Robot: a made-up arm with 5 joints.
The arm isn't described. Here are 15 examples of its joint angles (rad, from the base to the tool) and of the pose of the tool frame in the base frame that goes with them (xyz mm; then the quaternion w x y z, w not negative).
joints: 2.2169 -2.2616 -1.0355 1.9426 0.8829
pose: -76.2 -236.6 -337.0 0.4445 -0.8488 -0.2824 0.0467
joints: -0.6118 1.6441 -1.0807 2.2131 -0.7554
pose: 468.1 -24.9 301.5 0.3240 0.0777 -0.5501 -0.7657
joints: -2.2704 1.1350 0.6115 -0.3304 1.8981
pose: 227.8 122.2 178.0 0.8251 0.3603 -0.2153 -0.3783
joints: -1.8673 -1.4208 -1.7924 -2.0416 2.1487
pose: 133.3 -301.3 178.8 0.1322 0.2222 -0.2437 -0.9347
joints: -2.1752 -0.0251 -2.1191 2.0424 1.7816
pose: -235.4 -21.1 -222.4 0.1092 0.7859 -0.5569 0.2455
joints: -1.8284 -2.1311 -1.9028 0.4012 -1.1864
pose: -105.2 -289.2 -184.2 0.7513 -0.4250 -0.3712 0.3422
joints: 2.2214 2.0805 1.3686 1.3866 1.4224
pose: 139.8 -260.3 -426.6 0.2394 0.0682 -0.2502 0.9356
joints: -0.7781 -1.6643 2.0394 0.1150 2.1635
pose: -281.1 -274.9 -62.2 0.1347 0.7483 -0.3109 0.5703
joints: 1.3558 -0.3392 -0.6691 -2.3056 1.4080
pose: 26.8 -164.4 -72.0 0.2248 0.2794 -0.2059 0.9105
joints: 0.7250 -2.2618 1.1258 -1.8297 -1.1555
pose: 11.8 271.6 350.5 0.3534 0.1944 0.9148 0.0224
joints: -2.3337 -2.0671 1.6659 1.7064 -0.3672
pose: -321.7 -12.4 146.1 0.8309 0.4921 0.2279 0.1245
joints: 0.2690 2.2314 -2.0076 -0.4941 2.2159
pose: 223.8 239.3 441.7 0.6694 0.5945 0.2411 -0.3747
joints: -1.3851 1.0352 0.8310 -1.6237 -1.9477
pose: -19.3 -272.3 131.0 0.4737 -0.8342 0.1663 0.2281
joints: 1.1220 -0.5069 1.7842 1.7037 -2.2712
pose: -182.3 134.4 282.4 0.8134 -0.3020 0.3947 0.3023
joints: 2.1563 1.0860 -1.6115 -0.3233 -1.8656
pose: 194.9 124.9 -327.8 0.5684 -0.5554 -0.0010 -0.6070
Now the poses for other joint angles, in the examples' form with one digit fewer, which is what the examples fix.
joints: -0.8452 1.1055 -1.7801 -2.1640 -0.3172
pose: 127 72 -135 0.880 -0.350 0.035 -0.320
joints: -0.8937 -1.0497 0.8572 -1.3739 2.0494
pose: 152 59 -102 0.304 -0.118 0.807 -0.493
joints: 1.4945 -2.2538 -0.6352 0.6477 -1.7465
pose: -113 396 -93 0.616 0.390 -0.685 -0.003
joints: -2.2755 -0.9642 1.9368 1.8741 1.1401
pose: -11 70 -472 0.867 -0.413 -0.230 -0.157
